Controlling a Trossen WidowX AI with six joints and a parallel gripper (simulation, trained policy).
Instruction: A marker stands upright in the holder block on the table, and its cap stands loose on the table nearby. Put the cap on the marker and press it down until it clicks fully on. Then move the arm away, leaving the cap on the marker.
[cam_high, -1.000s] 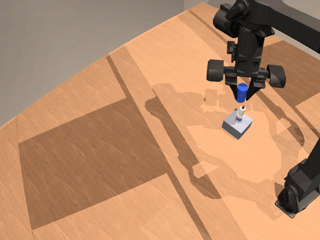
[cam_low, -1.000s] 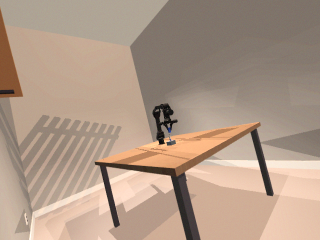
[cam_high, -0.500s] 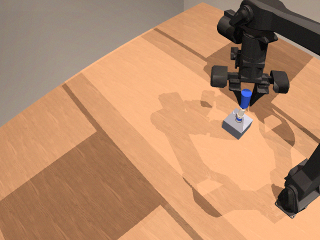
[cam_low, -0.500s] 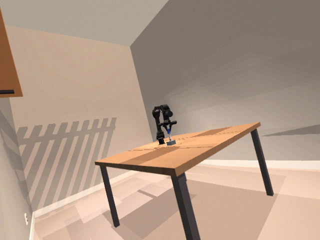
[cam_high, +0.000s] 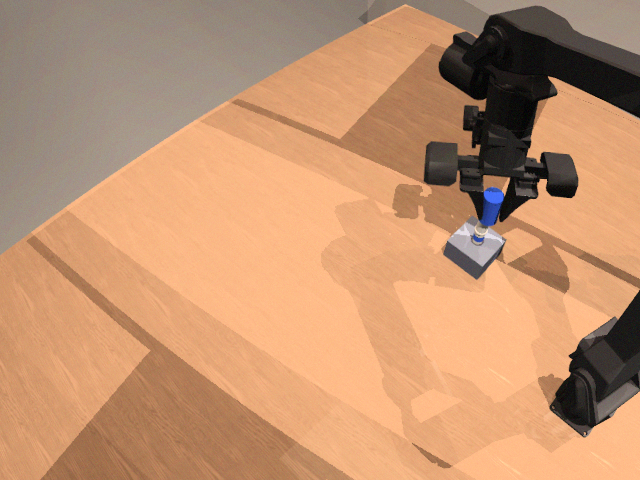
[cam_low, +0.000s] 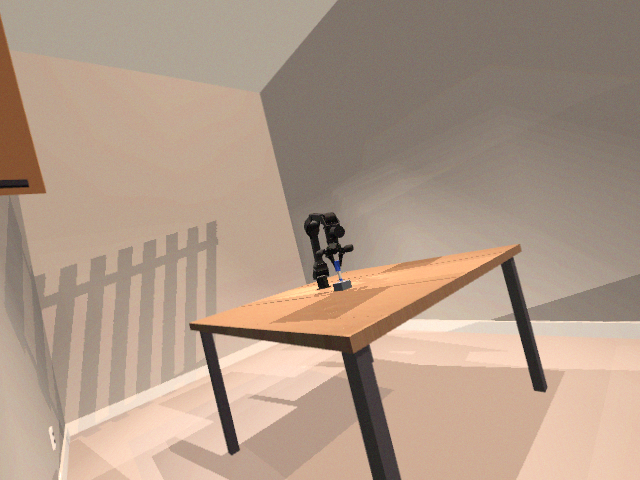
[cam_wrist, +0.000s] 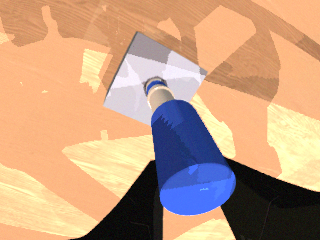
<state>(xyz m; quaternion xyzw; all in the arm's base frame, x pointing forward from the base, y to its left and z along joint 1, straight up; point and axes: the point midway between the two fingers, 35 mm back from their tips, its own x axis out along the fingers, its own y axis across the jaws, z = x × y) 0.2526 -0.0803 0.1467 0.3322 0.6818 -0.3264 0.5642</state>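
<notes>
My gripper tip is now 90 mm above the grey holder block, 10 mm to the left of it and 10 mm short of it. Round my gripper tip: blue cap: 10 mm to the right, 10 mm ahead, 10 mm above.
</notes>
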